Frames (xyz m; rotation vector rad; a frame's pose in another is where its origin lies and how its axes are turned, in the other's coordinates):
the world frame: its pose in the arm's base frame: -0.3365 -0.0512 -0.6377 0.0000 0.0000 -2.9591
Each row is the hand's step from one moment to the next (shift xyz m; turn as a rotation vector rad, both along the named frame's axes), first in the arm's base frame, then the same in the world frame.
Working: the arm's base frame: its pose in the world frame: -0.3402 0.0107 0.6377 0.0000 0.0000 2.9591

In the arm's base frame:
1: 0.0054 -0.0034 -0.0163 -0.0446 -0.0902 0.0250
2: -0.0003 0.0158 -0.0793 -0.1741 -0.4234 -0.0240
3: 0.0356 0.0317 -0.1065 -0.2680 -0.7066 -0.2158
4: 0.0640 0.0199 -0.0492 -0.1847 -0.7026 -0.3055
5: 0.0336 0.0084 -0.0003 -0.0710 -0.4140 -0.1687
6: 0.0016 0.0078 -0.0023 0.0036 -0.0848 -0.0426
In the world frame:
1: -0.0047 0.0043 -0.0163 0.0602 0.0806 0.0250
2: -0.0026 -0.0156 -0.0793 0.2480 0.3848 -0.0240
3: -0.0408 -0.0247 -0.1065 0.3918 0.6462 -0.2158
4: -0.0665 -0.0080 -0.0492 0.3091 0.6574 -0.3055
5: -0.0346 -0.0022 -0.0003 0.1450 0.3942 -0.1687
6: -0.0030 -0.0074 -0.0023 0.0118 0.0840 -0.0426

